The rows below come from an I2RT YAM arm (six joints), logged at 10 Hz.
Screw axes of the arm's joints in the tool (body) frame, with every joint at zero. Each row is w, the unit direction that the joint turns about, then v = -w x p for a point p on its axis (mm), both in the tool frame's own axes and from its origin. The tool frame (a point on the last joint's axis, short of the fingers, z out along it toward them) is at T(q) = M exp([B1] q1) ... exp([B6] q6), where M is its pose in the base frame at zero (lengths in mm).
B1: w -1 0 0 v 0 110.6 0
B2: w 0 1 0 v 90.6 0 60
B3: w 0 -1 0 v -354.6 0 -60
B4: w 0 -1 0 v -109.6 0 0
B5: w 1 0 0 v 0 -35.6 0
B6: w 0 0 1 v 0 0 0
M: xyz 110.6 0 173.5 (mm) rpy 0 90 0 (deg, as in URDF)
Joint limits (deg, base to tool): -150..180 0..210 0..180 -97..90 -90..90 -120..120
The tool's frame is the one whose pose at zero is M.
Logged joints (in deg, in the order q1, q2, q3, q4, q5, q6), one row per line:
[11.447 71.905 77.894 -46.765 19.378 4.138]
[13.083 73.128 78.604 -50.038 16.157 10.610]
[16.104 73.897 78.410 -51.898 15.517 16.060]
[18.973 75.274 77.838 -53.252 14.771 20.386]
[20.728 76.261 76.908 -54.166 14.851 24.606]
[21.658 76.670 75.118 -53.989 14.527 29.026]
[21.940 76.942 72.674 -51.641 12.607 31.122]
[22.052 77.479 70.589 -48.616 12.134 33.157]
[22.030 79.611 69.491 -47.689 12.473 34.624]
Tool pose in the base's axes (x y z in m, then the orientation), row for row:
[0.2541 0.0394 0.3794 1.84 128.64 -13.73]
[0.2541 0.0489 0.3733 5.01 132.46 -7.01]
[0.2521 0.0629 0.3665 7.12 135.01 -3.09]
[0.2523 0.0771 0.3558 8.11 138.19 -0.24]
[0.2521 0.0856 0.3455 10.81 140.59 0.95]
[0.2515 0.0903 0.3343 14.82 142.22 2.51]
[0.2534 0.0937 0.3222 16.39 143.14 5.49]
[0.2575 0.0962 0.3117 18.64 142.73 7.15]
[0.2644 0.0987 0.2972 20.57 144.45 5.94]
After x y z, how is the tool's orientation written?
As a rotation vector, in degrees.
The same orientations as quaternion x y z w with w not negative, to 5 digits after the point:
[0.01286 0.89883 -0.09593 0.42749]
[0.03458 0.91422 -0.04838 0.40083]
[0.04868 0.92313 -0.02113 0.38080]
[0.05477 0.93331 -0.00162 0.35488]
[0.07227 0.93987 0.00635 0.33374]
[0.09828 0.94310 0.01664 0.31720]
[0.10817 0.94468 0.03623 0.30752]
[0.12305 0.94221 0.04720 0.30803]
[0.13472 0.94604 0.03890 0.29214]

